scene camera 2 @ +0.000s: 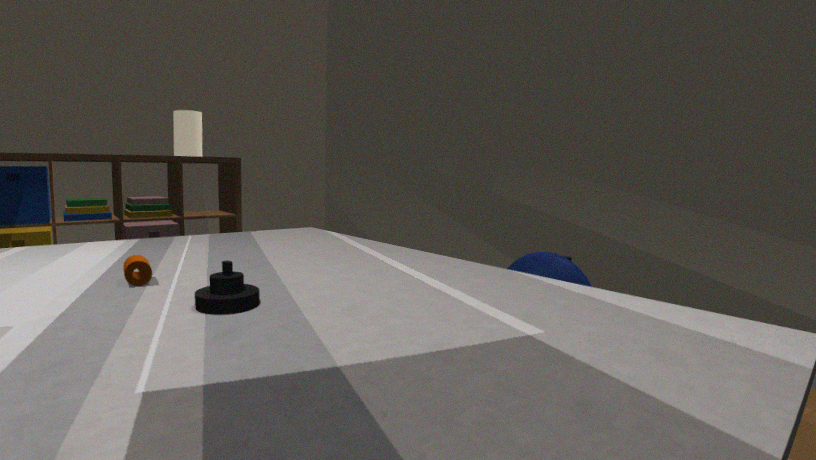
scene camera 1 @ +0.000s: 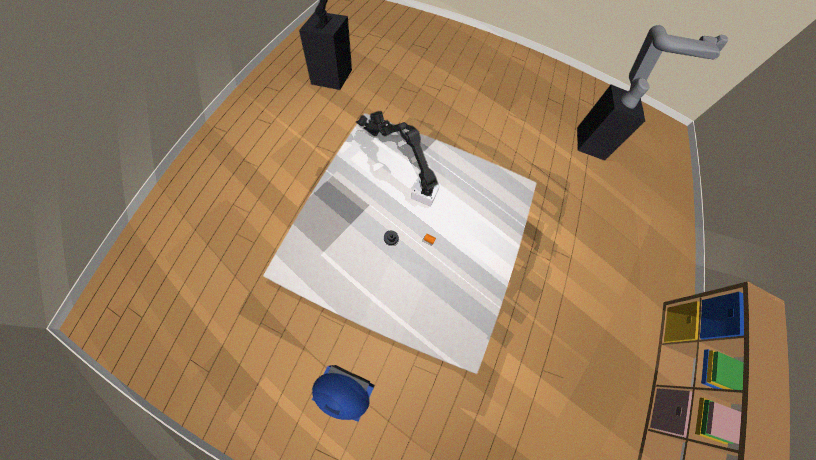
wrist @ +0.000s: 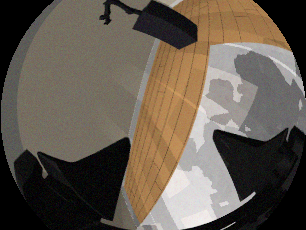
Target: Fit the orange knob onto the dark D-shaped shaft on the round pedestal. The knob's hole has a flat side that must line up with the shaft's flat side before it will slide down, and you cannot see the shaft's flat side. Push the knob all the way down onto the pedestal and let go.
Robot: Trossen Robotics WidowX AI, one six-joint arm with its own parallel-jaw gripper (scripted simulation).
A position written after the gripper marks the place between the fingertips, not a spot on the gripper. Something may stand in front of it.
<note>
The gripper [wrist: 173,139] is open, holding nothing. Further things: a dark round pedestal [scene camera 2: 227,294].
</note>
